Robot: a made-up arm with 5 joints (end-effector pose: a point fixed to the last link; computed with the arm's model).
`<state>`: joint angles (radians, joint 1 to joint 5).
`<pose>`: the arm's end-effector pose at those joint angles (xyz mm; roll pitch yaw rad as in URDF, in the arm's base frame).
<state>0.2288 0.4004 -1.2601 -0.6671 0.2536</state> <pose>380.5 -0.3 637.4 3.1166 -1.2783 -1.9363</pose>
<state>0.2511 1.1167 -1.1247 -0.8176 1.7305</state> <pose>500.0 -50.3 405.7 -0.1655 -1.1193 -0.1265</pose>
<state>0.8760 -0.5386 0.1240 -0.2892 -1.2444</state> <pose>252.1 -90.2 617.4 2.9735 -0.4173 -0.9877</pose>
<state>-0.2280 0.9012 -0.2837 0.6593 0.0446</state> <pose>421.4 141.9 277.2 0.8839 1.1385 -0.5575</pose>
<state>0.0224 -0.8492 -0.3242 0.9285 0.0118</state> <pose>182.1 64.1 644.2 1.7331 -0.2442 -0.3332</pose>
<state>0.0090 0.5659 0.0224 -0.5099 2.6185</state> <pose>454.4 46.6 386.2 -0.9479 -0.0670 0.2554</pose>
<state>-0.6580 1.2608 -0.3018 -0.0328 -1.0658</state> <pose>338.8 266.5 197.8 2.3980 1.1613 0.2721</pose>
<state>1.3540 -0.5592 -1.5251 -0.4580 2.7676</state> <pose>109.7 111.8 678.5 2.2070 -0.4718 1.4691</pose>
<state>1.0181 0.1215 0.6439 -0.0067 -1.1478</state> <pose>280.5 -183.8 385.8 2.6231 1.0185 -1.2652</pose>
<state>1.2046 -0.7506 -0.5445 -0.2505 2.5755</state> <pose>136.5 5.0 700.7 -2.9436 -1.2815 0.8359</pose>
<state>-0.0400 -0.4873 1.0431 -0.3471 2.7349</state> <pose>287.6 57.7 449.5 -1.0238 0.0895 0.3202</pose>
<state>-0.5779 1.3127 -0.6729 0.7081 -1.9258</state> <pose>377.4 252.8 204.8 -0.5515 1.4554 2.7255</pose>
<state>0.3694 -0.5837 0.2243 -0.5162 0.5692</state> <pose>281.3 -6.3 604.9 1.4819 -0.9966 -0.8399</pose>
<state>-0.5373 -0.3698 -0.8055 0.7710 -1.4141</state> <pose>209.4 140.1 686.8 3.0969 -0.1072 0.4836</pose>
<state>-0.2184 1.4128 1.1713 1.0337 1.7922</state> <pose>155.5 64.8 289.1 3.0425 -0.1827 -2.9966</pose>
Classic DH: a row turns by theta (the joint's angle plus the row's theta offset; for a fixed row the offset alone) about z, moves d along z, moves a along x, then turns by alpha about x. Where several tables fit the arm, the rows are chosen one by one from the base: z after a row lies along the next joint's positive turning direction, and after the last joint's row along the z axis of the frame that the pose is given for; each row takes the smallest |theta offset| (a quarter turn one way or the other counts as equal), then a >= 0, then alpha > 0; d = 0 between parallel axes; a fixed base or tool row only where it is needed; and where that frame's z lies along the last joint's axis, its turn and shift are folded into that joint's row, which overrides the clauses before.
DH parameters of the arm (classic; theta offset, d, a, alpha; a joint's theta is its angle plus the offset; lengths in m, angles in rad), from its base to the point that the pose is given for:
base (fixed): 0.1937 0 0.1003 3.1416
joint 1: 0.1937 -0.357 0.0563 1.5708
joint 2: -1.2369 0 0.1794 0
joint 3: 1.324 0 0.1356 0
joint 4: 1.4837 0.0397 -0.0046 -1.5708
joint 5: -0.104 -0.0508 0.007 -1.2716
tool (fixed): 1.6087 -0.0066 0 0

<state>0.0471 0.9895 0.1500 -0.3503 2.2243</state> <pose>414.7 34.9 237.9 -0.4188 0.5407 0.1718</pose>
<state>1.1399 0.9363 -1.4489 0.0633 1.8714</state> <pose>293.7 -329.8 488.8 -0.2742 -0.7319 -1.0123</pose>
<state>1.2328 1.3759 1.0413 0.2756 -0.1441</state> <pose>168.9 -37.8 229.1 -1.1948 0.3922 2.2335</pose>
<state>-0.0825 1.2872 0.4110 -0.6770 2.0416</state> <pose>330.3 69.5 171.1 -0.2218 0.7447 0.2755</pose>
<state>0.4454 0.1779 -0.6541 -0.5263 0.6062</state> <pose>388.9 -73.0 606.8 1.5728 -1.1174 -1.0251</pose>
